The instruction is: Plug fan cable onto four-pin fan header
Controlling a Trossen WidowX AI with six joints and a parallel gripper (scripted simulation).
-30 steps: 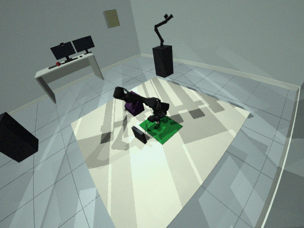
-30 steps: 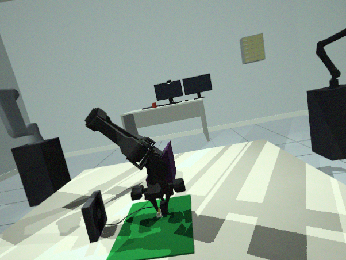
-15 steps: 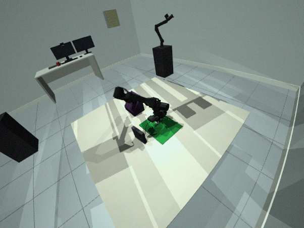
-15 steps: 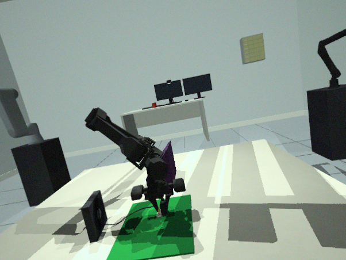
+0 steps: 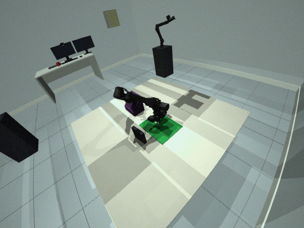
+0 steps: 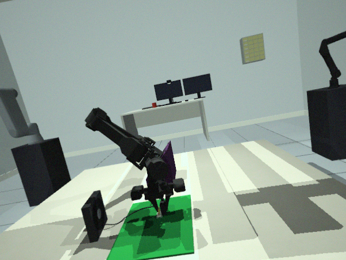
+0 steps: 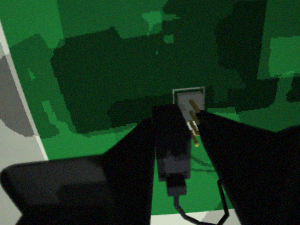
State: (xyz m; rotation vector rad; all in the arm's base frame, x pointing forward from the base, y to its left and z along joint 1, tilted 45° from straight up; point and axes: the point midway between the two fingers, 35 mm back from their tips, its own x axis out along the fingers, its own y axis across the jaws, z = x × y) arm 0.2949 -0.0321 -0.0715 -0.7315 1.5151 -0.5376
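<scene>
Now: gripper tip 10 mm past the black fan plug and 10 mm below it. The rest, counted from my gripper tip: green board: 40 mm ahead, 20 mm to the right, 30 mm below; black fan: 30 mm ahead, 220 mm to the right, 40 mm above; pale header: 10 mm to the right, 20 mm below.
</scene>
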